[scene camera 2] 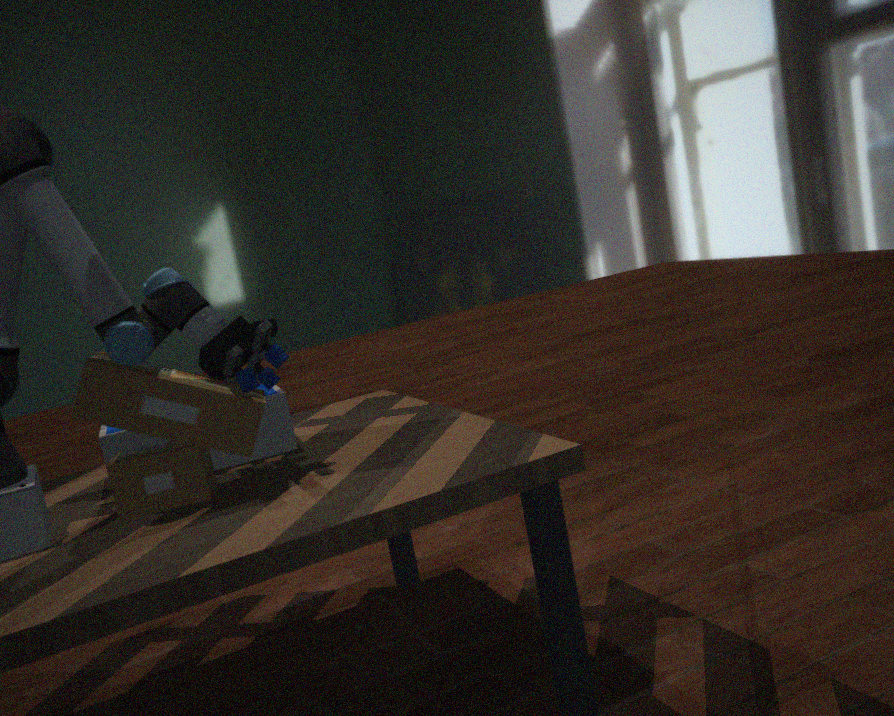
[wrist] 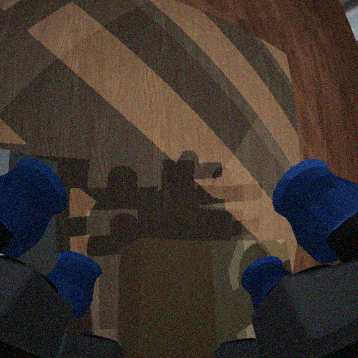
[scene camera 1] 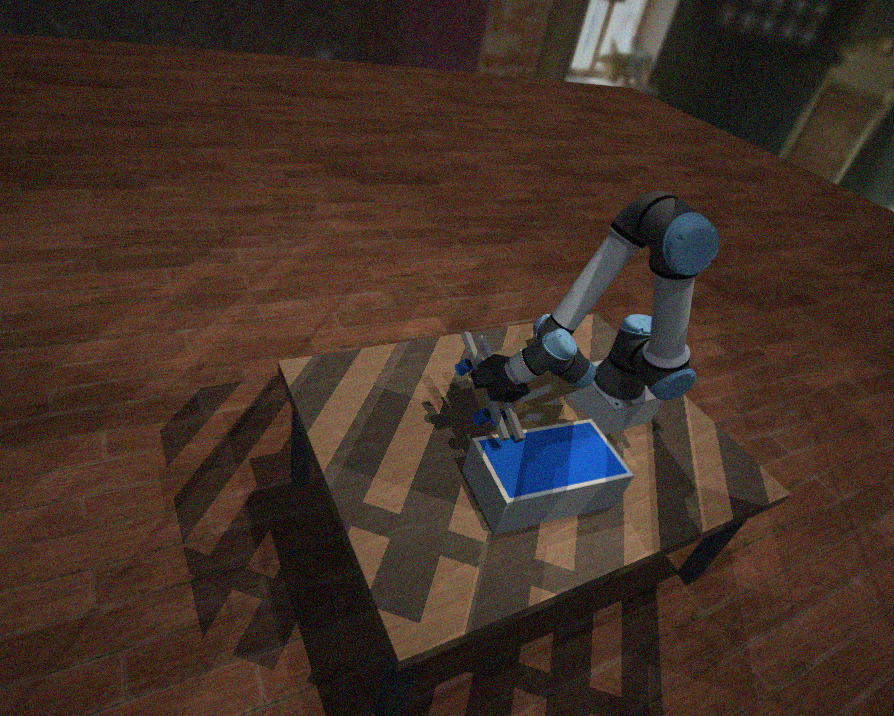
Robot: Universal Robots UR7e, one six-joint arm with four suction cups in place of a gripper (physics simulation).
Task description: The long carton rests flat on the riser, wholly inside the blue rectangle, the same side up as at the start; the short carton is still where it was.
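Frame: origin at the arm's base, x up, y right, z ahead, level; millimetres.
Seen in the pictures: hand, its tool point: (scene camera 2: 264, 385) (wrist: 168, 241) (scene camera 1: 476, 395); arm's base, origin of its link: (scene camera 1: 618, 382).
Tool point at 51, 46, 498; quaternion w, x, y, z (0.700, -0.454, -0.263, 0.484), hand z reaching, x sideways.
Pixels of each thing's top centre, then the offset from my tool point to it, as dx, dy, dz. "spot": a spot on its surface instead. Level surfaces: height alone.
- short carton, centre of its top: (scene camera 2: 157, 448) (scene camera 1: 532, 391) -59, +12, -215
- brown carton face, a spot on its surface: (wrist: 167, 295) spot: +4, -5, -33
- grey riser, centre of its top: (scene camera 2: 192, 407) (scene camera 1: 553, 456) -39, -223, -101
- blue rectangle, centre of its top: (scene camera 2: 192, 407) (scene camera 1: 553, 456) -39, -223, -101
- table, height of its surface: dx -159
The long carton (scene camera 2: 167, 406), brown with a grey label, is tilted in scene camera 2, its left end high and its right end low. It rests across the short carton (scene camera 2: 190, 484), which stands on the table. A brown carton face (wrist: 167, 295) shows low in the wrist view; I cannot tell which carton it is. The grey riser (scene camera 1: 563, 505) (scene camera 2: 277, 428) bears the blue rectangle (scene camera 1: 555, 456) with a pale border; no carton lies on it. My gripper (scene camera 1: 473, 391) (scene camera 2: 263, 369) (wrist: 172, 245) is open, tilted, near the long carton's low end. In scene camera 1 the arm largely hides the cartons.
The arm's base (scene camera 1: 615, 410) stands on the table behind the riser. The table (scene camera 1: 440, 589) (scene camera 2: 447, 447) has striped shadows and a near edge over the brick-patterned floor (scene camera 1: 186, 261). The riser stands close beside the cartons.
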